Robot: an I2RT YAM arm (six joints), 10 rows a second.
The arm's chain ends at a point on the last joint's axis. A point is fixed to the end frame.
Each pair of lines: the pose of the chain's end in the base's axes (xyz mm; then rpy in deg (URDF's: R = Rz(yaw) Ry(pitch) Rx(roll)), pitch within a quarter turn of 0, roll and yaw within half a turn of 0), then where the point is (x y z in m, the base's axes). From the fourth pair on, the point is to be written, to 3 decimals.
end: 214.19 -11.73 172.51 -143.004 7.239 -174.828
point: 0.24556 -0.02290 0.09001
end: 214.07 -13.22 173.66 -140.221 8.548 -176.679
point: 0.24706 -0.02943 0.09264
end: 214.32 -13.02 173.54 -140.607 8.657 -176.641
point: 0.24746 -0.02862 0.09247
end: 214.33 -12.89 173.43 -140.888 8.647 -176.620
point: 0.247 -0.028 0.092
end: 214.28 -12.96 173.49 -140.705 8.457 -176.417
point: 0.247 -0.028 0.092
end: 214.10 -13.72 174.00 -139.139 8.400 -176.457
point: 0.247 -0.031 0.093
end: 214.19 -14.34 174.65 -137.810 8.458 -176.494
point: 0.247 -0.034 0.094
